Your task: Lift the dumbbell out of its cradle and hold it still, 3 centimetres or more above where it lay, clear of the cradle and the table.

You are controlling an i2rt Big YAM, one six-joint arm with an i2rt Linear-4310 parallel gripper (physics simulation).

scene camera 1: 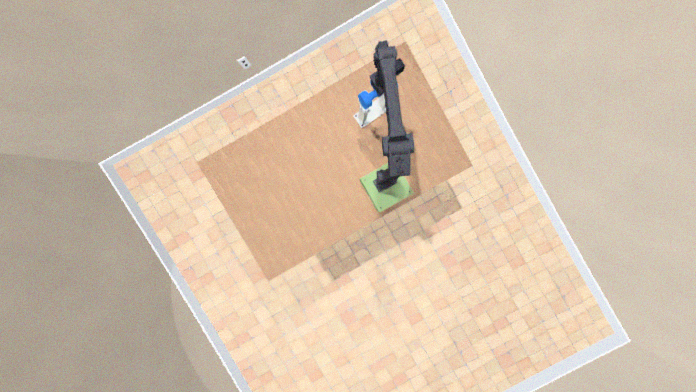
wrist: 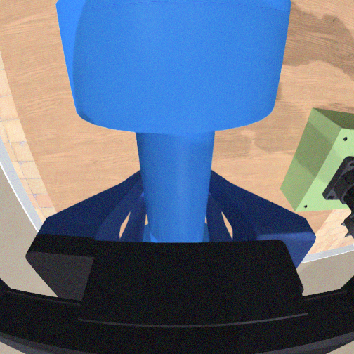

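Seen in the pictures: gripper, between the fingertips: [scene camera 1: 377, 93]; arm's base, origin of its link: [scene camera 1: 384, 182].
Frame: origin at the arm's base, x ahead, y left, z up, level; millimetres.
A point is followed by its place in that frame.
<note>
The blue dumbbell [scene camera 1: 365, 99] {x 415, y -68, z 238 mm} [wrist: 180, 65] shows one head and part of its handle; the other head is hidden behind the arm and the gripper. My gripper [scene camera 1: 378, 90] {x 429, y -155, z 183 mm} [wrist: 175, 177] is shut on the handle, with a dark blue finger on each side in the wrist view. The white cradle [scene camera 1: 374, 113] {x 418, y -171, z -93 mm} stands on the table below, partly covered by the arm. In the scene view the visible head looks raised above the cradle's upright, shifted towards the table's back edge. The exact height is hard to tell. The cradle does not show in the wrist view.
The black arm [scene camera 1: 392, 105] {x 262, y -69, z 503 mm} reaches over the brown table [scene camera 1: 290, 190] {x 244, y 553, z -100 mm} from its green base plate [scene camera 1: 381, 202] {x -101, y 75, z 3 mm} near the table's front edge. The green base block [wrist: 305, 165] shows at the right in the wrist view. Tiled floor surrounds the table.
</note>
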